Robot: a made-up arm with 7 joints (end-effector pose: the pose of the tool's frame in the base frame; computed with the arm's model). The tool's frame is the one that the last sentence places. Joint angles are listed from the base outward.
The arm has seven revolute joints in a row. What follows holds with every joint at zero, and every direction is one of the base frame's. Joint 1 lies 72.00 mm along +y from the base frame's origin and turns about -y. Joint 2 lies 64.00 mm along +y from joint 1 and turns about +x. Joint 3 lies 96.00 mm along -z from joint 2 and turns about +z. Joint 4 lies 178.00 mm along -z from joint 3 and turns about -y. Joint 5 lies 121.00 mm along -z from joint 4 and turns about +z. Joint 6 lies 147.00 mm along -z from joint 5 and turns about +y. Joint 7 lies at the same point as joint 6 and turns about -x. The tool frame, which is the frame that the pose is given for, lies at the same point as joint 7; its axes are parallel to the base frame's.
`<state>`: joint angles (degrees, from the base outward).
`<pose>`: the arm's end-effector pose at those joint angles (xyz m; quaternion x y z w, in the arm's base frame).
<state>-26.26 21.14 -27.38 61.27 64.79 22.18 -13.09</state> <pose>0.0037 0.1805 -0.4642 -0.0936 0.0177 0.2132 0.9724</pose>
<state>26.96 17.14 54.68 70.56 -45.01 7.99 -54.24</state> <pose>0.2600 0.4401 -0.1889 0.7738 -0.3589 0.3854 0.3521</pose>
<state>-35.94 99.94 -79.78 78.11 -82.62 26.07 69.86</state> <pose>-0.0782 0.5048 -0.1871 -0.0359 -0.7171 0.6957 0.0222</pose>
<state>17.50 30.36 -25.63 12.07 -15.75 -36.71 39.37</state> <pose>0.1910 0.3860 -0.4376 -0.1081 -0.2589 -0.5181 0.8080</pose>
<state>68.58 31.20 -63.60 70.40 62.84 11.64 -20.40</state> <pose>0.4398 0.1311 -0.0520 -0.0370 -0.6910 -0.1146 0.7128</pose>
